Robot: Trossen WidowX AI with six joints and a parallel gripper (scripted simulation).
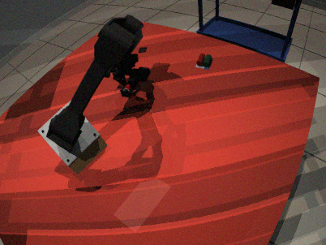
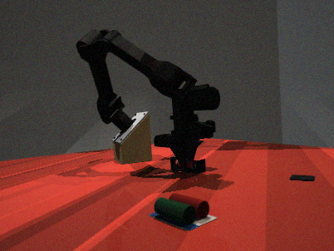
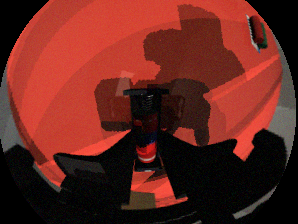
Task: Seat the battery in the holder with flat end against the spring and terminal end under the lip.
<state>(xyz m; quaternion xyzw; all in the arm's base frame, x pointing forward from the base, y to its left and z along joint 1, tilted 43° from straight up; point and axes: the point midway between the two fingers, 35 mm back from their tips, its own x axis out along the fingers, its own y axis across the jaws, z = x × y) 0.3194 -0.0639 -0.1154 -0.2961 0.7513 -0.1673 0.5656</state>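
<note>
My gripper tip is now 10 mm below the battery. Also, from my gripper tip: battery door (260 mm ahead, 130 mm to the left, 10 mm below).
</note>
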